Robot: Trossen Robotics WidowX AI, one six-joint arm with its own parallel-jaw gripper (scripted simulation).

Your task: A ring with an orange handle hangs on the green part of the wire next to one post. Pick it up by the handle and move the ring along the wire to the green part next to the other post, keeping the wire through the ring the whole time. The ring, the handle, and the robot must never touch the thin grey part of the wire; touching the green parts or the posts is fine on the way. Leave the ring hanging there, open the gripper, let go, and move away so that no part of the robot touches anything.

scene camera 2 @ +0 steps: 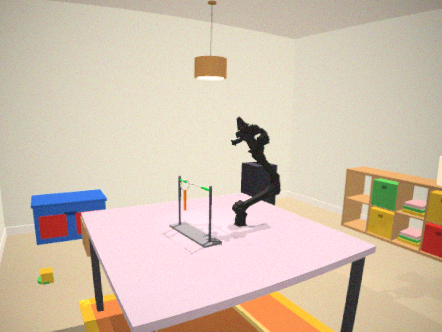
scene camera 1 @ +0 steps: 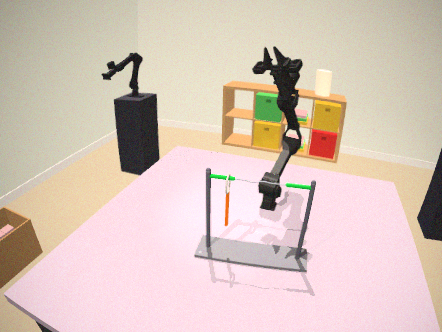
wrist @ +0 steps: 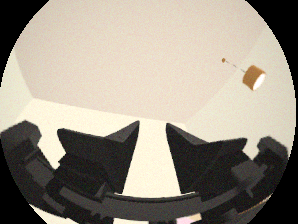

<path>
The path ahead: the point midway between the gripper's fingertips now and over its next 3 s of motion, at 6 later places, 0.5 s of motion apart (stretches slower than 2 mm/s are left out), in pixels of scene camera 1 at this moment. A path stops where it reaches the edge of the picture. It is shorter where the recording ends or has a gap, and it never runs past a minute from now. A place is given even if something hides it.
My gripper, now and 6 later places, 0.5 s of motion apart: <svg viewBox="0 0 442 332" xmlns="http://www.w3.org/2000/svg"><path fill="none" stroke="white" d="M269 47L246 87L215 159L225 209L229 212L228 212L226 216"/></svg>
</path>
